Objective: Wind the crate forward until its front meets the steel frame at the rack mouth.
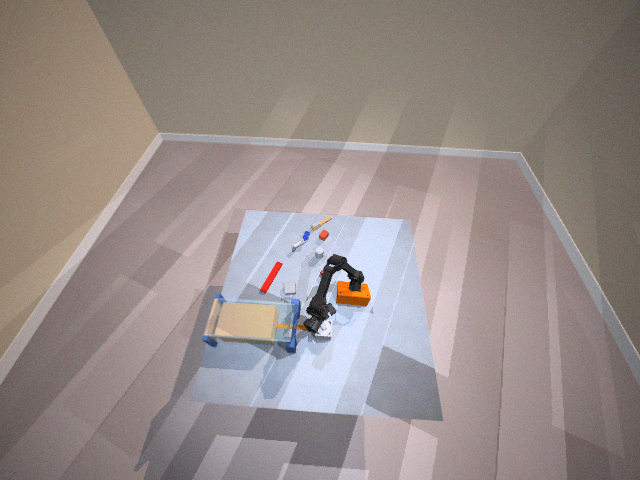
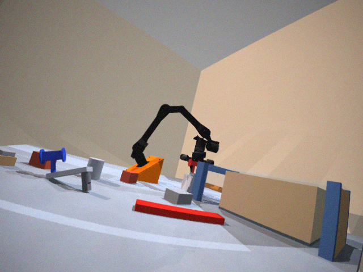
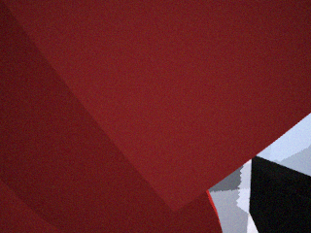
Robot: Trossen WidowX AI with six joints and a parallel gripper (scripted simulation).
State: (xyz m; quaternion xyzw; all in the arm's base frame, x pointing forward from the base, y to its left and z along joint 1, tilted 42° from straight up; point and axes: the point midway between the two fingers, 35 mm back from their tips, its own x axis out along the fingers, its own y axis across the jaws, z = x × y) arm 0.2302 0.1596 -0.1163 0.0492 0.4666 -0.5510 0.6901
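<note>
The red-knobbed winch handle is 2 cm above my gripper tip, 1 cm to the right of it and 1 cm ahead of it. From my gripper tip the other things lie so: red knob (5 cm above, 4 cm to the right, 3 cm ahead); blue frame (13 cm ahead, 3 cm to the left, 2 cm above); winch (6 cm below, 4 cm behind, 3 cm to the left).
</note>
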